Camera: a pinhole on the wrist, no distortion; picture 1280 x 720 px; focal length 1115.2 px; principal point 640.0 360.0 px. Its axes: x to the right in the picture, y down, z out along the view. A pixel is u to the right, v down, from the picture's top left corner.
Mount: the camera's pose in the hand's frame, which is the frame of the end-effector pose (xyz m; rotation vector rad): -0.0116 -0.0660 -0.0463 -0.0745 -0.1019 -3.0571
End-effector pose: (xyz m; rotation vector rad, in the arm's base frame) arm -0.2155 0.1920 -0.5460 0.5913 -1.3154 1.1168
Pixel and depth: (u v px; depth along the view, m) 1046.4 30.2 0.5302
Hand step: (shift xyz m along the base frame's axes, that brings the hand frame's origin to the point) -0.2919 -0.4309 -0.1036
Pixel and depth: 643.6 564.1 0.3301
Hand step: -0.0382 -0.2874 0.0943
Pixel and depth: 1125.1 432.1 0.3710
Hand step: -0.0632 -0.3656 -0.0538
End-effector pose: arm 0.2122 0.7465 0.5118 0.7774 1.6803 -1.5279
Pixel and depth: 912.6 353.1 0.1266
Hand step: -0.0189 -0.0862 0.0605
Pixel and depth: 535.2 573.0 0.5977
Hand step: -0.0922 -0.5681 -0.0116
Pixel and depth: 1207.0 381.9 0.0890
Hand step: -0.0195 -0.0501 0.0783
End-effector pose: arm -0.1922 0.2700 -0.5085 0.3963 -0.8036 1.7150
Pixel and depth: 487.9 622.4 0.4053
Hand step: 0.0493 -0.1837 0.3400
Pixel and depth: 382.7 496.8 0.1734
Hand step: 0.0388 -0.0510 0.1355
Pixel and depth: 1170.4 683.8 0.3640
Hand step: 0.1513 -0.3228 0.1843
